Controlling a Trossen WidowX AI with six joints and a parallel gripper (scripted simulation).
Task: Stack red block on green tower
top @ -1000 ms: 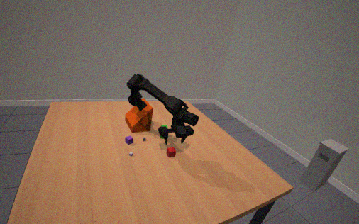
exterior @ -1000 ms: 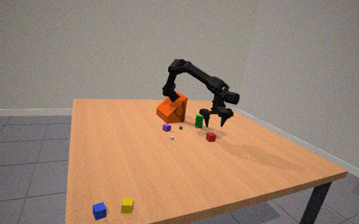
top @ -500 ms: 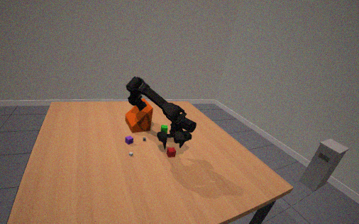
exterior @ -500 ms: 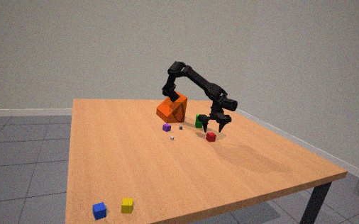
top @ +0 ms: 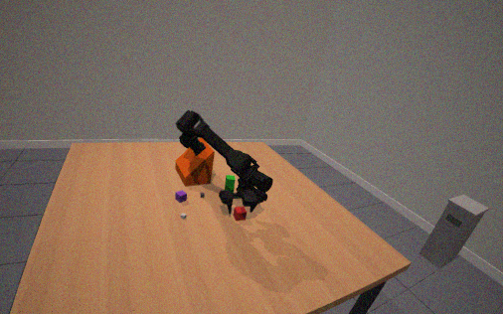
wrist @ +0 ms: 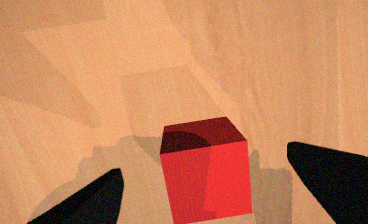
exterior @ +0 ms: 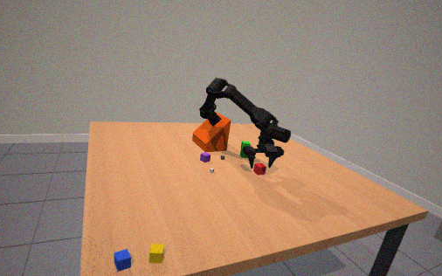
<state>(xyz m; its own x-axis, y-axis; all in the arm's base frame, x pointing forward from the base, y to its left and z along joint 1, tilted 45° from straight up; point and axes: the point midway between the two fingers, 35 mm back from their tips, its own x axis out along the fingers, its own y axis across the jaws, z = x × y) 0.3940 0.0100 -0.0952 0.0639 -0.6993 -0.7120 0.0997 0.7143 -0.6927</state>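
Now: gripper tip 10 mm past the red block and 10 mm above it. The rest, counted from my gripper tip: blue cube 640 mm to the right, 390 mm ahead, 10 mm below; then yellow cube 560 mm to the right, 390 mm ahead, 10 mm below; then purple cube 210 mm to the right, 180 mm behind, 10 mm below.
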